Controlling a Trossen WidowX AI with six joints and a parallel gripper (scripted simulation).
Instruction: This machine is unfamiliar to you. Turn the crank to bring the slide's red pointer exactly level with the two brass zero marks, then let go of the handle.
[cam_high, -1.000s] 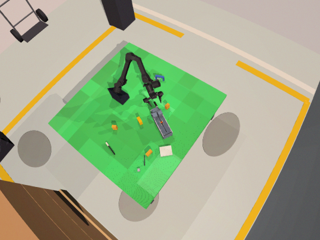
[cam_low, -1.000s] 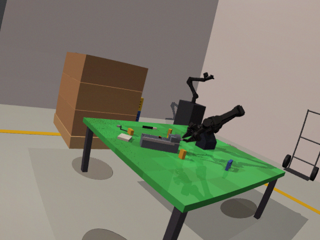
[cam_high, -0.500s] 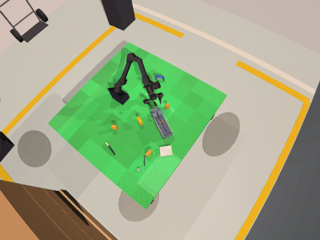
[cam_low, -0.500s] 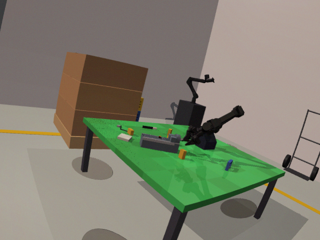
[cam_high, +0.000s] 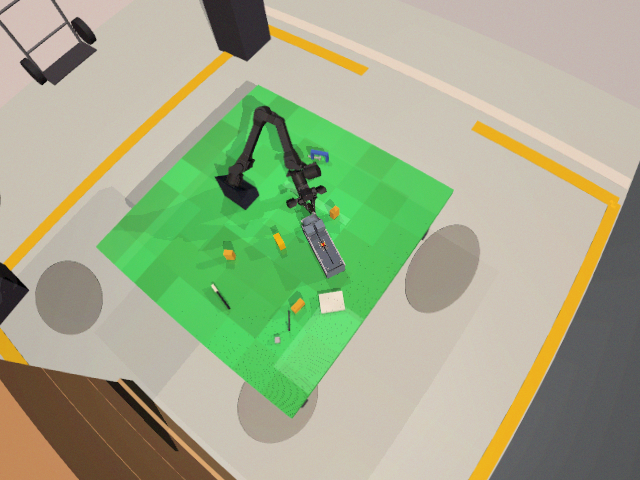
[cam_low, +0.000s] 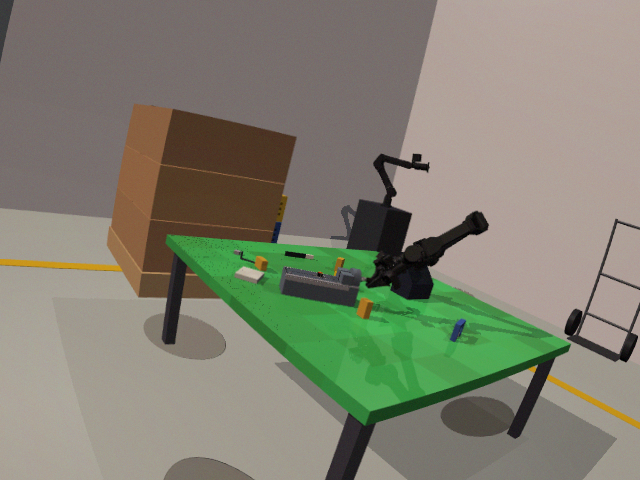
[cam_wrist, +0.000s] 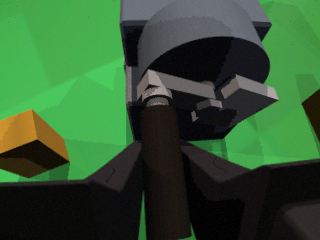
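Now: the dark handle 2 cm above my gripper tip, 1 cm to the left of it and 1 cm behind it. Also, from my gripper tip: blue bracket (31 cm to the left, 19 cm behind, 4 cm below); then red pointer (13 cm ahead, 11 cm to the right); then white pad (29 cm to the right, 29 cm ahead, 7 cm below).
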